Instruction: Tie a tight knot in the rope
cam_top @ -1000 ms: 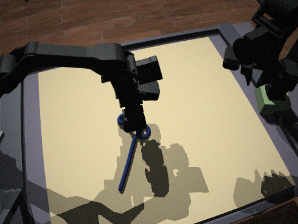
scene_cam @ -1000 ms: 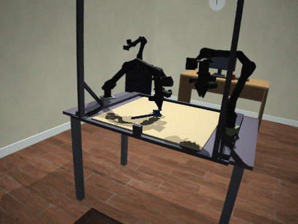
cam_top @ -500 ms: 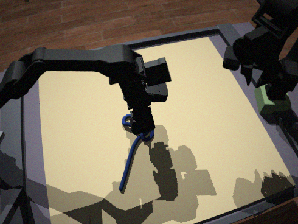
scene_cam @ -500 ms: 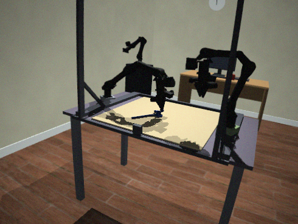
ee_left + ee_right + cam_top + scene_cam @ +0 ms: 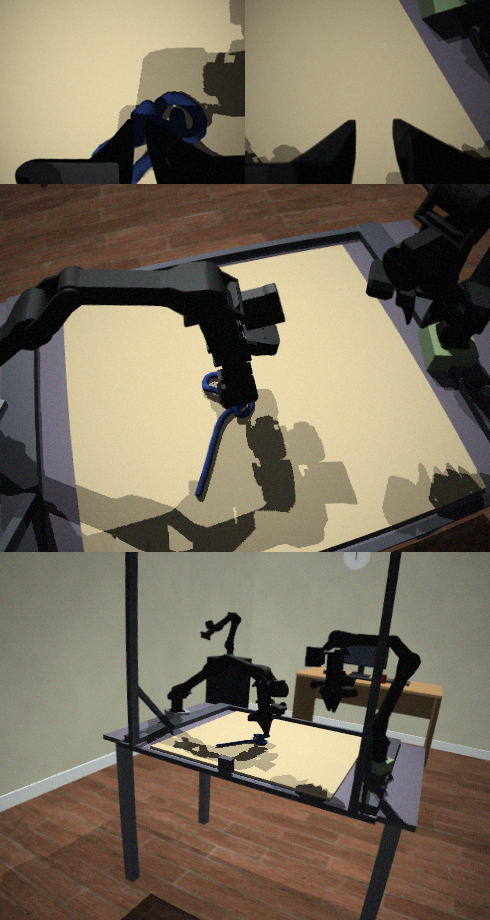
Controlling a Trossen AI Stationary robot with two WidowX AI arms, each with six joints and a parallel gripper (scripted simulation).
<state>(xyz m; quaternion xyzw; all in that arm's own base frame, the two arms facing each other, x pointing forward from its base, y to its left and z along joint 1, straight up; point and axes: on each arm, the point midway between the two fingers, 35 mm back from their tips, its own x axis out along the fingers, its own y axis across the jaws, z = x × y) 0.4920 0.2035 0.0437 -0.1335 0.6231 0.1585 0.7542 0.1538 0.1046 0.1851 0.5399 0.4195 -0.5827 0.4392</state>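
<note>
Right now my left hand is 7 cm above the tan mat, 2 cm to the left of it and 1 cm short of it.
</note>
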